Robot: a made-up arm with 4 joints.
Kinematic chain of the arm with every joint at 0, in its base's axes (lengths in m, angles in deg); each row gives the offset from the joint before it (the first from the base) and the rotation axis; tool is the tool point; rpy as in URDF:
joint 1: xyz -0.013 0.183 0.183 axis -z
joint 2: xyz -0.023 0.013 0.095 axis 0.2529 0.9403 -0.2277
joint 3: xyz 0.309 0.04 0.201 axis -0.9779 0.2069 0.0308
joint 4: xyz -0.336 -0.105 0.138 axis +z
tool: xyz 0.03 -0.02 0.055 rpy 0 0 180
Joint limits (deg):
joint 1: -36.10..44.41
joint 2: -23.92..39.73
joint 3: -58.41..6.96
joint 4: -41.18..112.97
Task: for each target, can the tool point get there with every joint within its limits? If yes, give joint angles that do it. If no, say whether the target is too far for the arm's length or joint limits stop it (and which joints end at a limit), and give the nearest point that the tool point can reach.
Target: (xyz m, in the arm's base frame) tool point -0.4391 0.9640 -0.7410
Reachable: no: too far | nearest point -0.1771 0.1550 0.4043 | short by 1.426 m
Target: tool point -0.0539 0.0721 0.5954
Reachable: yes | joints -1.67 -3.28 -21.94 21.98
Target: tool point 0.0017 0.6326 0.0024
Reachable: no: joint limits stop it (at a limit: joint 1, joint 2, joint 3, joint 4) | nearest point -0.1706 0.2078 0.4504 | short by 0.641 m
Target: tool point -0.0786 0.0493 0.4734
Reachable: yes | joints 26.62 14.15 -47.85 23.35
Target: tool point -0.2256 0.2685 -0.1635
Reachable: no: joint limits stop it (at a limit: joint 1, joint 2, joint 3, joint 4) | nearest point -0.1771 0.1550 0.4043 | short by 0.581 m
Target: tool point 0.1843 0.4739 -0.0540
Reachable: no: joint limits stop it (at a limit: joint 1, joint 2, joint 3) | nearest point 0.1062 0.0722 0.3956 | short by 0.608 m
